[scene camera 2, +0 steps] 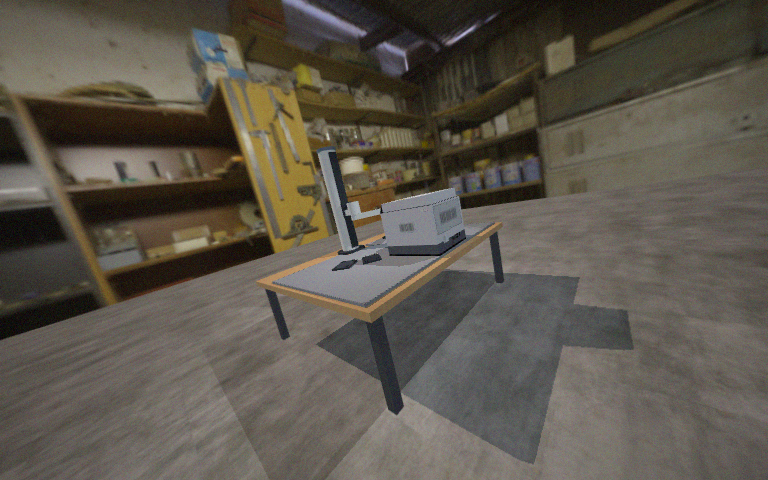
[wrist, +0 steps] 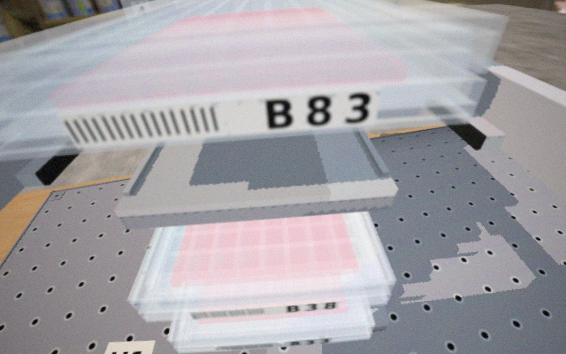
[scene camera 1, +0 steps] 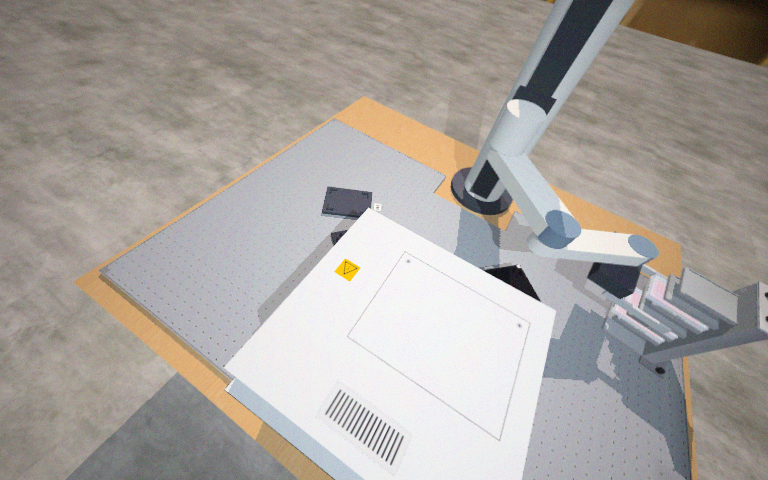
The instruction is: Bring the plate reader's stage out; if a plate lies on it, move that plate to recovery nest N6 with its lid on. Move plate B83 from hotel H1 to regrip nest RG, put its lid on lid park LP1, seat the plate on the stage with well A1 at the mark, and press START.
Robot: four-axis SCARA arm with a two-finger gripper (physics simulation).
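Frame: origin at the arm's base, x right, y back, z down, level; millimetres.
Seen in the pictures: gripper, fingertip midpoint: (wrist: 259,84) (scene camera 1: 671,307); arm's base at its link origin: (scene camera 2: 351,250) (scene camera 1: 480,191).
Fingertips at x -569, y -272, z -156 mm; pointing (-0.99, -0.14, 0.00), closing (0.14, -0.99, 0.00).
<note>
Pixels of each thing's middle, then the offset from my fingertips to it. "spot": a spot on its surface instead.
- Plate B83 at a spot on its surface: (wrist: 320,112) spot: dx +74, dy -2, dz -20 mm
- hotel H1 at the middle of its body: (wrist: 252,43) (scene camera 1: 689,314) dx -31, dy -2, dz -10 mm
- plate reader at the middle of its body: (scene camera 1: 393,359) (scene camera 2: 422,222) dx +536, dy -530, dz -30 mm
- black part at a spot on its surface: (scene camera 1: 512,280) spot: dx +354, dy -113, dz +83 mm
- plate B38 at the middle of its body: (wrist: 263,174) (scene camera 1: 652,310) dx +8, dy +4, dz +42 mm
- plate at the middle of its body: (wrist: 269,220) (scene camera 1: 641,315) dx +8, dy +4, dz +78 mm
- dark nest at the middle of its body: (scene camera 1: 348,201) (scene camera 2: 345,264) dx +938, dy -130, dz +134 mm
- partly hidden dark block at the middle of its body: (scene camera 1: 360,242) (scene camera 2: 370,258) dx +802, dy -247, dz +133 mm
Plate B83 (wrist: 320,112), clear with pink wells and a barcode label, fills the top of the wrist view at hotel H1 (wrist: 260,212) (scene camera 1: 710,294). My gripper (wrist: 259,84) is open, one black-padded finger at each side of this plate and apart from it. In scene camera 1 the fingers are hidden around the arm's end. The plate reader (scene camera 1: 441,350) (scene camera 2: 421,226) is a large white box. A black part (scene camera 1: 512,280) shows beside it; I cannot tell whether that is the stage. Nest N6, RG, LP1 and START cannot be made out.
Below B83 is a bare shelf, then plate B38 (wrist: 265,250) and another plate (wrist: 270,340) under it. A dark nest (scene camera 1: 346,202) and a partly hidden dark block (scene camera 1: 338,236) stand near the reader's corner. The arm's column (scene camera 1: 504,135) (scene camera 2: 338,198) rises from the table edge.
</note>
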